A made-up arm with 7 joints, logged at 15 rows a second.
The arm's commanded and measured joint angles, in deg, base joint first. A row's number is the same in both.
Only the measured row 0 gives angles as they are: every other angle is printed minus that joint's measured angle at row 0.
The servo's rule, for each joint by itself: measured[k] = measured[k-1] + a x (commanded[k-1-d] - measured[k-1]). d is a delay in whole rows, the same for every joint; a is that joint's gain. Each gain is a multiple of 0.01, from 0.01 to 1. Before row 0 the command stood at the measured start. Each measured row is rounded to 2 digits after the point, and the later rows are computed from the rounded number. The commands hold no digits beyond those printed.
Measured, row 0: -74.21 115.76 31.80 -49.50 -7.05 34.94 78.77
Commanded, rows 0 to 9: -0.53 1.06 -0.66 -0.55 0.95 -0.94 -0.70; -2.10 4.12 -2.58 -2.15 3.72 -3.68 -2.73; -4.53 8.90 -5.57 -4.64 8.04 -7.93 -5.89; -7.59 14.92 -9.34 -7.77 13.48 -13.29 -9.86; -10.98 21.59 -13.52 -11.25 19.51 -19.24 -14.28; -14.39 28.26 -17.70 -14.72 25.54 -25.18 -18.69; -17.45 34.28 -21.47 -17.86 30.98 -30.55 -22.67; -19.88 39.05 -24.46 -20.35 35.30 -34.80 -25.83; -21.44 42.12 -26.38 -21.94 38.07 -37.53 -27.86; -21.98 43.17 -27.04 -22.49 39.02 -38.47 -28.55
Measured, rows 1 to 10: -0.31 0.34 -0.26 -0.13 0.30 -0.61 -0.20; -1.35 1.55 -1.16 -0.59 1.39 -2.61 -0.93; -3.19 3.90 -2.88 -1.52 3.52 -6.07 -2.37; -5.74 7.43 -5.40 -2.96 6.71 -10.76 -4.54; -8.78 11.96 -8.57 -4.87 10.81 -16.27 -7.36; -12.03 17.18 -12.13 -7.14 15.52 -22.06 -10.65; -15.17 22.65 -15.77 -9.61 20.47 -27.58 -14.14; -17.90 27.90 -19.16 -12.08 25.22 -32.27 -17.53; -19.95 32.45 -21.98 -14.35 29.33 -35.69 -20.53; -21.13 35.88 -23.95 -16.22 32.43 -37.50 -22.86
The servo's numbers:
d 0
a 0.58 0.32 0.39 0.23 0.32 0.65 0.29

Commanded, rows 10 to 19: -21.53 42.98 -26.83 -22.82 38.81 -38.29 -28.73; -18.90 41.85 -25.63 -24.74 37.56 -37.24 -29.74; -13.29 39.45 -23.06 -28.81 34.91 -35.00 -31.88; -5.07 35.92 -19.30 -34.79 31.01 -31.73 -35.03; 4.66 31.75 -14.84 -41.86 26.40 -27.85 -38.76; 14.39 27.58 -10.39 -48.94 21.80 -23.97 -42.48; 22.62 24.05 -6.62 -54.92 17.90 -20.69 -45.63; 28.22 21.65 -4.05 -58.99 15.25 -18.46 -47.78; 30.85 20.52 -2.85 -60.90 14.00 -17.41 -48.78; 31.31 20.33 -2.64 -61.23 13.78 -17.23 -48.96
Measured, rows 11 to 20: -21.36 38.15 -25.07 -17.74 34.47 -38.01 -24.56; -19.93 39.33 -25.29 -19.35 35.46 -37.51 -26.06; -16.08 39.37 -24.42 -21.53 35.28 -35.88 -27.75; -9.69 38.27 -22.42 -24.58 33.91 -33.18 -29.86; -1.37 36.18 -19.46 -28.55 31.51 -29.72 -32.44; 7.77 33.43 -15.92 -33.24 28.40 -25.98 -35.35; 16.38 30.43 -12.29 -38.23 25.04 -22.54 -38.33; 23.25 27.62 -9.08 -43.00 21.91 -19.89 -41.07; 27.66 25.35 -6.65 -47.12 19.38 -18.28 -43.31; 29.78 23.74 -5.09 -50.37 17.59 -17.60 -44.95
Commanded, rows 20 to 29: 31.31 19.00 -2.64 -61.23 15.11 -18.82 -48.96; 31.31 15.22 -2.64 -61.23 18.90 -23.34 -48.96; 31.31 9.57 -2.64 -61.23 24.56 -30.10 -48.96; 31.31 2.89 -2.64 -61.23 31.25 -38.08 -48.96; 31.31 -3.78 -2.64 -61.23 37.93 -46.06 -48.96; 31.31 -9.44 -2.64 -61.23 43.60 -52.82 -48.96; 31.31 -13.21 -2.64 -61.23 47.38 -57.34 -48.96; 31.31 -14.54 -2.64 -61.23 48.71 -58.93 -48.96; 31.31 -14.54 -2.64 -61.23 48.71 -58.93 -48.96; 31.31 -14.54 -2.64 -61.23 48.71 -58.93 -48.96
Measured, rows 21 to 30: 30.67 22.22 -4.13 -52.87 16.80 -18.39 -46.11; 31.04 19.98 -3.55 -54.79 17.47 -21.61 -46.94; 31.20 16.65 -3.20 -56.27 19.74 -27.13 -47.53; 31.26 12.25 -2.98 -57.41 23.42 -34.25 -47.94; 31.29 7.12 -2.85 -58.29 28.06 -41.93 -48.24; 31.30 1.82 -2.77 -58.97 33.03 -49.01 -48.45; 31.31 -2.99 -2.72 -59.49 37.62 -54.42 -48.60; 31.31 -6.69 -2.69 -59.89 41.17 -57.35 -48.70; 31.31 -9.20 -2.67 -60.20 43.58 -58.38 -48.78; 31.31 -10.91 -2.66 -60.44 45.22 -58.74 -48.83
